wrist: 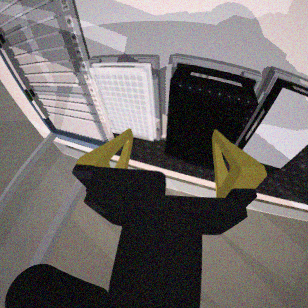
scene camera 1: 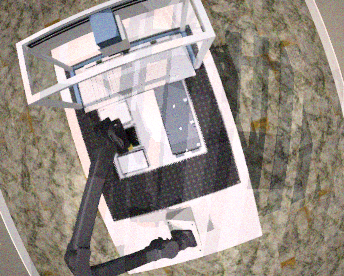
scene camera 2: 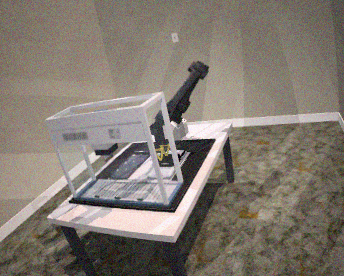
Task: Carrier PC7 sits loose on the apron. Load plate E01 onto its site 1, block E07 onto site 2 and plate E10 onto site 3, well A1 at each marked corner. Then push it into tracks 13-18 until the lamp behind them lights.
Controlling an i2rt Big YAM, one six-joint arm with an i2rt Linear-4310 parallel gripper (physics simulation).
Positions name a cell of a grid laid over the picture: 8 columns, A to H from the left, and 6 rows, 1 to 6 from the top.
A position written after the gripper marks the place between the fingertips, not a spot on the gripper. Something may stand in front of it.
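Note:
A grey carrier (scene camera 1: E3) rests on a black perforated deck (scene camera 1: E4), and the deck is visible in the wrist view too (wrist: D3). In the wrist view the grey carrier is out of frame. The scene also has a white frame (scene camera 2: D3) and a white well plate (wrist: D2), along with the gripper (wrist: E3).

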